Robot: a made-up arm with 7 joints.
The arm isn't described. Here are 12 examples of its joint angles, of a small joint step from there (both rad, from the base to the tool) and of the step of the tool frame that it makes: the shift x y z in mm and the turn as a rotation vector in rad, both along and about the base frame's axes.
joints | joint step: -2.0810 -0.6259 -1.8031 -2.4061 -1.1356 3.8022 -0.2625 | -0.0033 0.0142 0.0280 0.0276 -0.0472 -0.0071 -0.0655
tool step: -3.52 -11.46 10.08 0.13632 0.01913 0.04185
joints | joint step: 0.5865 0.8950 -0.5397 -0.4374 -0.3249 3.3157 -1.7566 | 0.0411 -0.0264 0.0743 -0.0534 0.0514 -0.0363 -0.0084
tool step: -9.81 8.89 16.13 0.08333 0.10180 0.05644
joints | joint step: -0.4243 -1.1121 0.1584 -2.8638 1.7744 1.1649 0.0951 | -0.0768 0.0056 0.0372 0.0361 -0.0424 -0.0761 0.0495
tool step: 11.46 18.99 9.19 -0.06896 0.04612 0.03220
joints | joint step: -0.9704 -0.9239 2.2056 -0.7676 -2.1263 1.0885 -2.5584 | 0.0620 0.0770 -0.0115 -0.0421 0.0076 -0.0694 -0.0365
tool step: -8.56 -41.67 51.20 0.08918 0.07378 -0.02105
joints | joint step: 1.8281 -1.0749 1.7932 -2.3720 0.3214 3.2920 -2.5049 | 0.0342 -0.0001 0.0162 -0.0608 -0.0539 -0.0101 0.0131
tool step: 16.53 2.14 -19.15 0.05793 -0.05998 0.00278
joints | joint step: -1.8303 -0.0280 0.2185 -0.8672 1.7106 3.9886 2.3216 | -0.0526 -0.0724 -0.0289 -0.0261 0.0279 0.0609 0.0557
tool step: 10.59 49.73 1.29 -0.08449 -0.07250 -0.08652
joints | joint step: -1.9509 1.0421 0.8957 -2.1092 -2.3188 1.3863 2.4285 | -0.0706 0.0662 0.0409 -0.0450 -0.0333 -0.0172 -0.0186
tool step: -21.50 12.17 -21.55 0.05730 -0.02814 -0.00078
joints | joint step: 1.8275 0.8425 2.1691 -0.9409 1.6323 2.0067 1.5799 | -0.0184 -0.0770 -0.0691 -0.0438 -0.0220 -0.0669 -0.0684
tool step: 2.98 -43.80 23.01 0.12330 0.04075 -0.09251
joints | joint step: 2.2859 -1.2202 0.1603 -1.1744 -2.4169 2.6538 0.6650 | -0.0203 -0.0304 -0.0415 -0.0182 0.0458 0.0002 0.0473
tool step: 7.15 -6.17 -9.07 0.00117 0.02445 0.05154
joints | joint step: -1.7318 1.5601 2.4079 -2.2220 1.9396 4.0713 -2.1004 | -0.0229 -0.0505 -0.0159 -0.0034 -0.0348 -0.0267 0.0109
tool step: -3.54 1.65 17.64 -0.04892 -0.01109 -0.03821
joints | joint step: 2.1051 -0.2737 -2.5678 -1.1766 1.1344 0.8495 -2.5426 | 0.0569 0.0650 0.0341 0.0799 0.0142 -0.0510 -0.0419
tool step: -16.45 76.16 54.46 -0.06483 -0.13944 0.14523
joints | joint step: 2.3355 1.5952 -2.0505 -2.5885 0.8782 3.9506 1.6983 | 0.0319 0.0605 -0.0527 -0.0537 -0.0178 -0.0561 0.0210
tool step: -17.91 -12.97 -12.07 0.02993 -0.00751 -0.01420
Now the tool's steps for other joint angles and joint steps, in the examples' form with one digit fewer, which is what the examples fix.
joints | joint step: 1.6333 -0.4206 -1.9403 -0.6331 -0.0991 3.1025 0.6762 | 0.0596 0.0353 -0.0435 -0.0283 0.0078 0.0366 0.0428
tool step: 21.6 28.0 5.7 -0.0106 -0.0174 0.0509
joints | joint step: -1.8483 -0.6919 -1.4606 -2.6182 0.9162 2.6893 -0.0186 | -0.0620 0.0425 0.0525 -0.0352 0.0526 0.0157 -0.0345
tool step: 20.6 -8.8 8.2 0.0383 -0.0036 -0.0279
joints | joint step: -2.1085 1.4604 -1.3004 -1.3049 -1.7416 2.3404 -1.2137 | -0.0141 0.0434 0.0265 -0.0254 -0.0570 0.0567 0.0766
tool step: 12.0 23.2 -41.5 0.0031 -0.1046 0.0142
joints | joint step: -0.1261 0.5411 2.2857 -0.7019 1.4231 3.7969 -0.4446 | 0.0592 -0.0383 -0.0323 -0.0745 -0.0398 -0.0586 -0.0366
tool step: -26.9 35.8 16.6 -0.0614 -0.1675 0.0306
